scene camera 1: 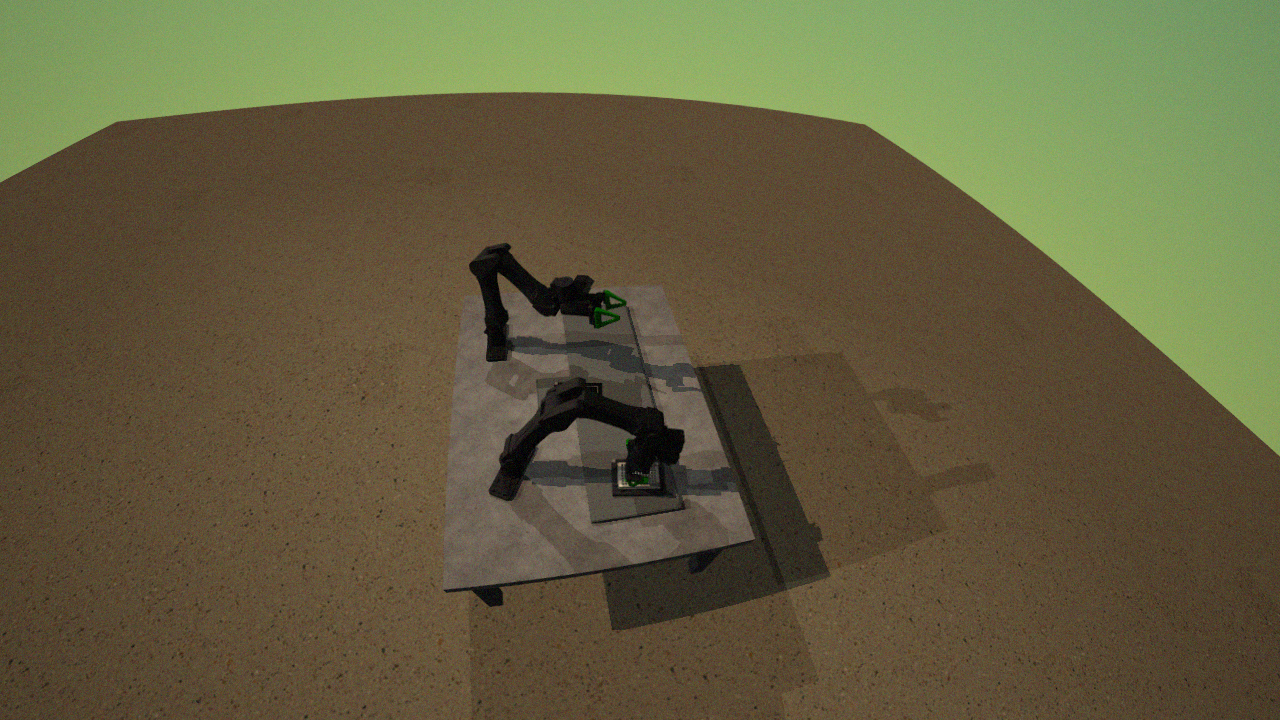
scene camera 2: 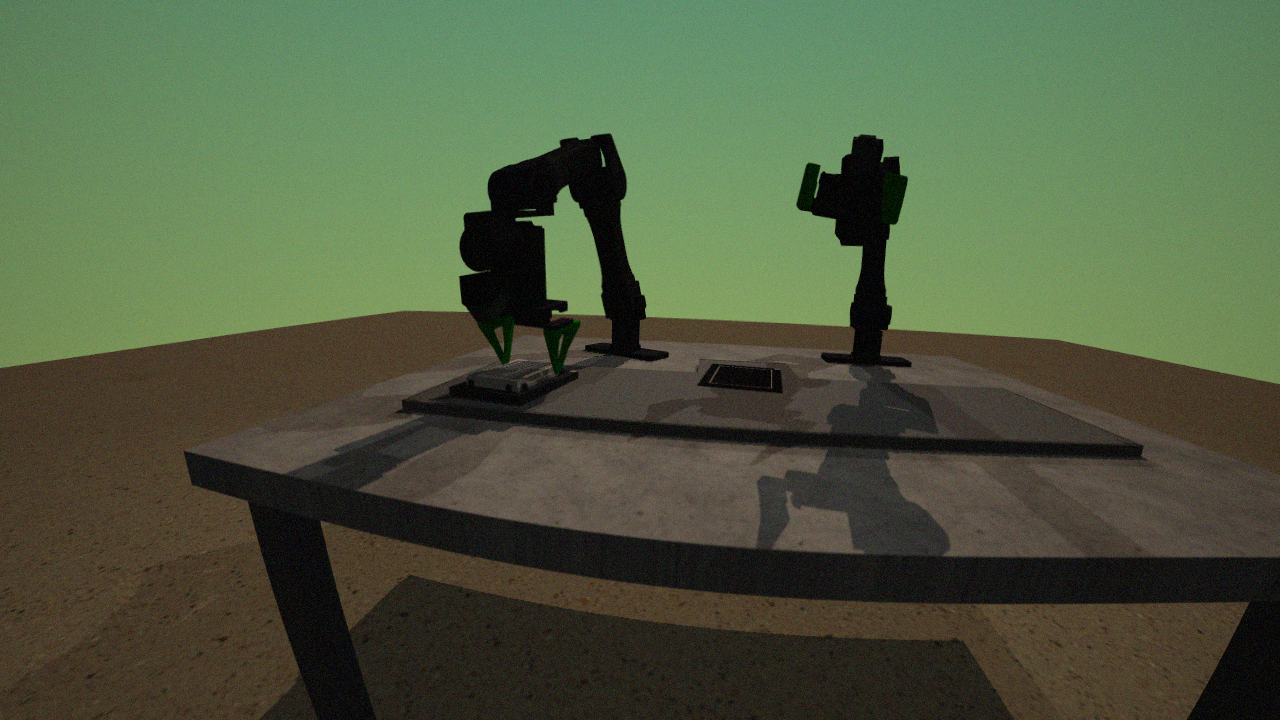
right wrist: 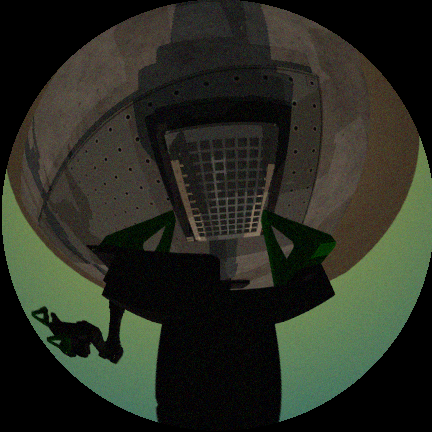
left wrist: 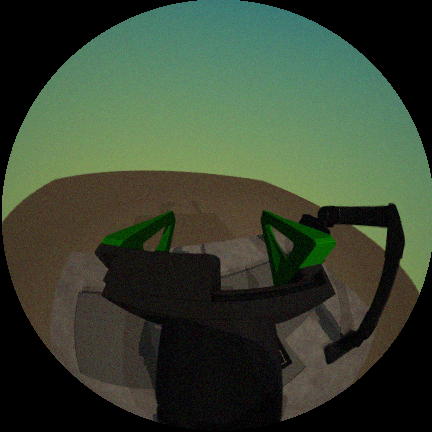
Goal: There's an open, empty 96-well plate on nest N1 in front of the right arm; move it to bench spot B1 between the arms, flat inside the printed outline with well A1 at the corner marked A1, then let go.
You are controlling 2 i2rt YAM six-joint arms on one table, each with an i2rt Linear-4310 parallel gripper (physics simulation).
Scene:
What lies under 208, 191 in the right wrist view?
A 96-well plate.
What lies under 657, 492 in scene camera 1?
A dark square fixture with pegs.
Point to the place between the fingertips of the right gripper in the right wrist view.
At 217, 214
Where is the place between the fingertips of the left gripper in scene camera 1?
623, 310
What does the left gripper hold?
Nothing.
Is the right gripper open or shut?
Open.

